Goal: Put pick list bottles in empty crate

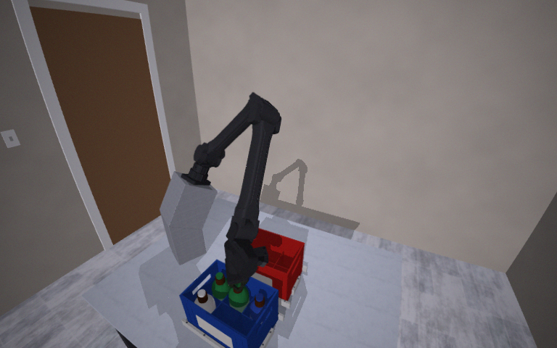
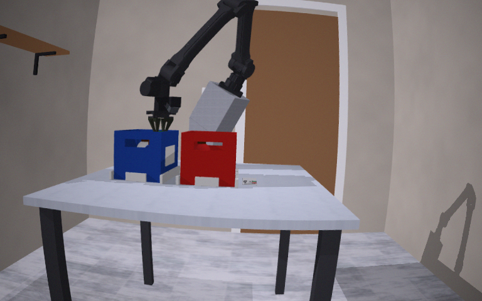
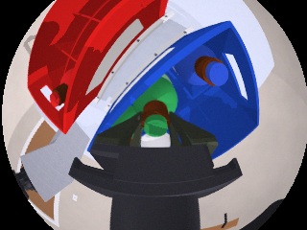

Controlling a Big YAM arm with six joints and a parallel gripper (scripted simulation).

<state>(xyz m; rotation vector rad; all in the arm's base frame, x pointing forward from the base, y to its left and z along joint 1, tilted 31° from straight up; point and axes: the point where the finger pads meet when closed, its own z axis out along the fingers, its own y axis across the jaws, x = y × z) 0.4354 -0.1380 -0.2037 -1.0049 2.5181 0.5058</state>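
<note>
The blue crate lies 70 mm below my hand and 50 mm to the right of it. The rest, counted from my hand: red-label bottle: 150 mm to the left, 100 mm behind, 70 mm below; white-label bottle: 90 mm to the right, 90 mm behind, 70 mm below; blue bottle: 90 mm ahead, 70 mm below.
</note>
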